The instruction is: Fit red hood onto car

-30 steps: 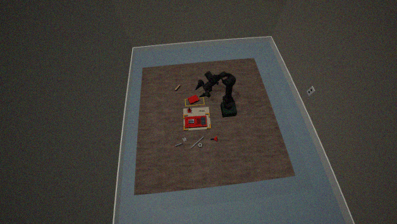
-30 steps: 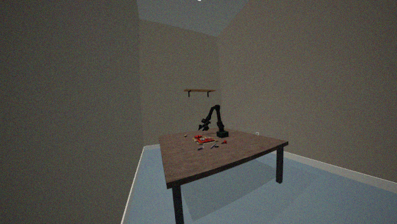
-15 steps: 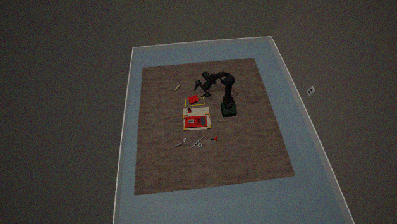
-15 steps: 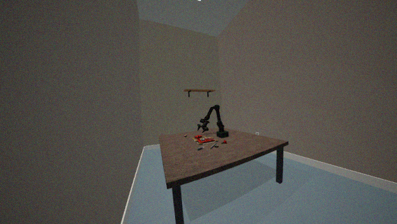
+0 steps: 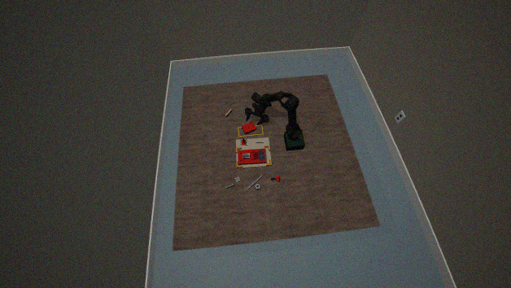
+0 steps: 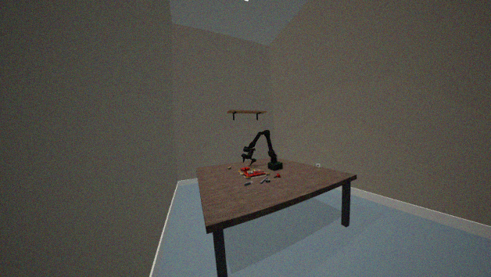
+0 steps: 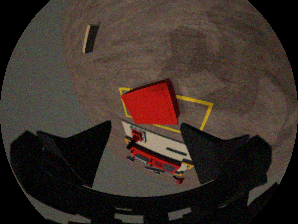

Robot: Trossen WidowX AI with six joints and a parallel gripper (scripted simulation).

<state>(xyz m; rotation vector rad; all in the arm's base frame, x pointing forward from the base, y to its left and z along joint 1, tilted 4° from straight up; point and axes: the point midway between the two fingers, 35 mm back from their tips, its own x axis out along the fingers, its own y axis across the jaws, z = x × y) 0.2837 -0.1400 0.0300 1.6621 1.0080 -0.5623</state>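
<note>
The red hood is 2 cm ahead of my gripper tip, 1 cm to the left of it and 5 cm below it. The rest, counted from my gripper tip: metal rod (2 cm behind, 44 cm to the left, 6 cm below); short wooden dowel (19 cm ahead, 13 cm to the right, 5 cm below).
</note>
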